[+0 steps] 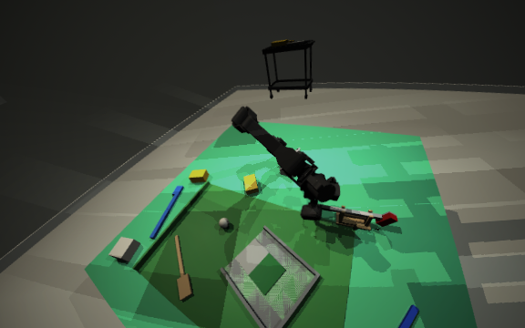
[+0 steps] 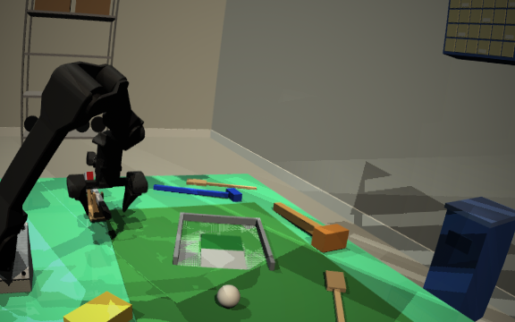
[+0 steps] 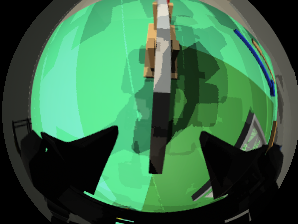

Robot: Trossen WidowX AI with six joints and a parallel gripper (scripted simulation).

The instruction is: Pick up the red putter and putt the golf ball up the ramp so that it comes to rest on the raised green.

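My gripper tip is 3 cm past the red putter and 11 cm to the right of it. From my gripper tip the other things lie so: white golf ball: 22 cm ahead, 32 cm to the right, 3 cm below.
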